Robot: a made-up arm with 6 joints.
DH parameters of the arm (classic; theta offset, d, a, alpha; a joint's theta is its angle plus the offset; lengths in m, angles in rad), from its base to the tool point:
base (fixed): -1.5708 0.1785 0 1.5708
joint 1: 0 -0.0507 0.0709 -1.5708
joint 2: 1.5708 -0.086 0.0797 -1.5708
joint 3: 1.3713 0 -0.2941 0
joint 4: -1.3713 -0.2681 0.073 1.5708
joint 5: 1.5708 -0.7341 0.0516 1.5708
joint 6: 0 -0.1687 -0.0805 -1.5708
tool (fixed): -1.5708 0.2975 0 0
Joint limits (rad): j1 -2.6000..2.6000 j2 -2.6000..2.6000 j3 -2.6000..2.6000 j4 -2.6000..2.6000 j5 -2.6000..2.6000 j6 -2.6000..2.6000
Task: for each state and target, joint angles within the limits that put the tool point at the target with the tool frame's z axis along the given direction. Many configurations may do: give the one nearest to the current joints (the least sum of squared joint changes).
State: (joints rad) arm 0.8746 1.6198 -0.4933 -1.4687 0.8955 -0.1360
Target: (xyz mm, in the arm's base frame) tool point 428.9 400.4 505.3 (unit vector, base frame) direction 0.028 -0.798 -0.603
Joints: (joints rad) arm 0.6609 1.9081 -0.6054 -2.1105 1.2284 -0.1783
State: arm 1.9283 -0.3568 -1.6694 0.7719 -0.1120 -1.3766
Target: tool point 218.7 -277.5 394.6 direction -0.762 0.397 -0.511
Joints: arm 1.8501 0.1576 -1.3790 0.2732 -0.3052 -0.5478
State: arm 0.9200 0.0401 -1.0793 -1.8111 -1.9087 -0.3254
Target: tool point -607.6 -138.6 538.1 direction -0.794 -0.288 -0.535
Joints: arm 0.2363 -0.0065 -1.5785 -1.7102 -1.7525 -1.0870
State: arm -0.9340 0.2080 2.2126 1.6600 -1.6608 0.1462
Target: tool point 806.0 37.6 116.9 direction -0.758 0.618 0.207
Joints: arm -1.6445 0.0765 2.4098 1.9321 -2.1705 0.3975
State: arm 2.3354 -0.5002 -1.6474 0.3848 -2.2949 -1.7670
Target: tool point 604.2 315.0 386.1 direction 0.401 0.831 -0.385
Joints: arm 2.3723 -0.1802 -1.5060 0.2852 -1.8279 -1.7042
